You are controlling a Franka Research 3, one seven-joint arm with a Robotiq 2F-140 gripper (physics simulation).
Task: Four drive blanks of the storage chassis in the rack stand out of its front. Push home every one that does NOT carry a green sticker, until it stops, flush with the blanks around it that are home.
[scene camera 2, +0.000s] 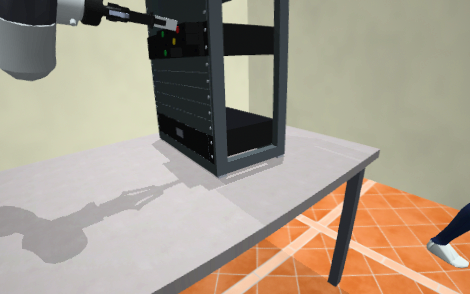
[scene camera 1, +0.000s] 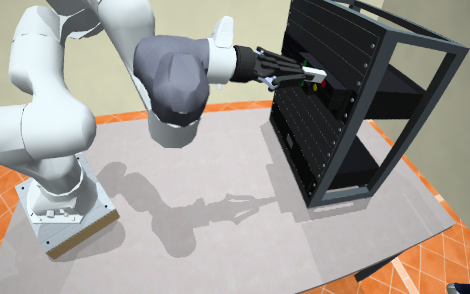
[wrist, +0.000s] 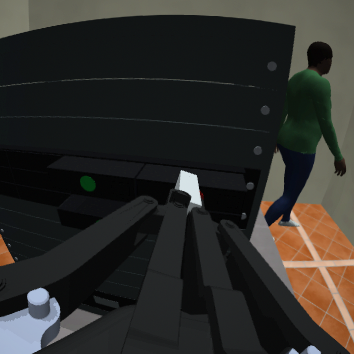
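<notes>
Scene camera 1 shows the gripper (scene camera 1: 322, 77). Visible in the wrist view: the gripper (wrist: 183, 185), together with a red-sticker blank (wrist: 221, 191).
</notes>
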